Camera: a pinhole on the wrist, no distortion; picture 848 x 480 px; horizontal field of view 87.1 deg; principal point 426.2 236.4 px. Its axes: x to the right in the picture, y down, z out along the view. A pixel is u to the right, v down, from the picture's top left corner.
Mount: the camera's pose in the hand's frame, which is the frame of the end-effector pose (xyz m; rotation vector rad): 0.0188 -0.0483 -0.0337 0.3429 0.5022 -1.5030
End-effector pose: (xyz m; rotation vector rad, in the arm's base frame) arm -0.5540 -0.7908 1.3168 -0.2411 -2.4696 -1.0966
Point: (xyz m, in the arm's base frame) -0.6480 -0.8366 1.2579
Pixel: 485.8 397.9
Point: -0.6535 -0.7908 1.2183
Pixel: 354.6 277.9
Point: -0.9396 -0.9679 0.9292
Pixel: 672.9 340.7
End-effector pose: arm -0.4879 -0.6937 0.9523 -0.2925 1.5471 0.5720
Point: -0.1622 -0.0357 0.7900
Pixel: outside the picture
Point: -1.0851 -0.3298 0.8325
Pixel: behind the camera
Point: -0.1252 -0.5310 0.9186
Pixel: 170.3 207.4
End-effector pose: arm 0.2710 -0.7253 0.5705 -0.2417 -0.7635 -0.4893
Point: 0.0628 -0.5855 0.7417
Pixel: 27.2 56.5
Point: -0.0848 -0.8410 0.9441
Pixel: 400.1 245.6
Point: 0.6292 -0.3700 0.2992
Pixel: behind the camera
